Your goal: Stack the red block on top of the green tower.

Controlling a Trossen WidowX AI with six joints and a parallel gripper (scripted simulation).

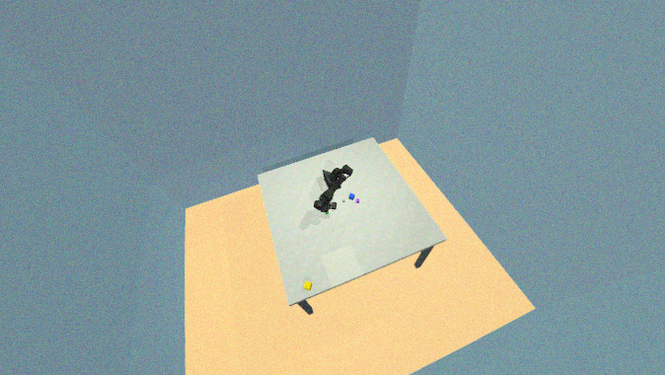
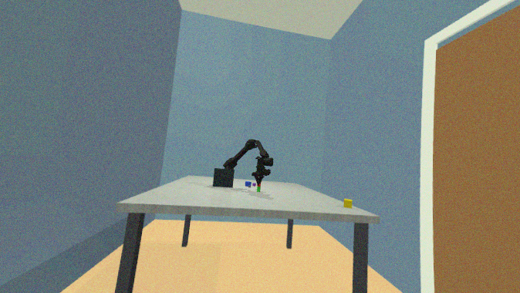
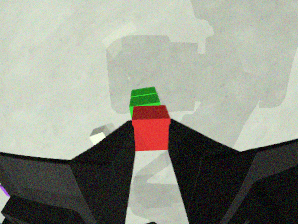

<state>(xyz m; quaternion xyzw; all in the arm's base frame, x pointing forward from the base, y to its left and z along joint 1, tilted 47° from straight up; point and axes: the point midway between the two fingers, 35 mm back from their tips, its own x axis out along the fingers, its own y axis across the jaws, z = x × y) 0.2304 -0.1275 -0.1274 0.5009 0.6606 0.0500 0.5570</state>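
Now: the red block right at my gripper tip. From my gripper tip the other things lie so: small purple block 40 mm ahead, 290 mm to the left, 40 mm below; then blue block 20 mm behind, 270 mm to the left, 30 mm below; then yellow block 480 mm ahead, 400 mm to the right, 30 mm below.
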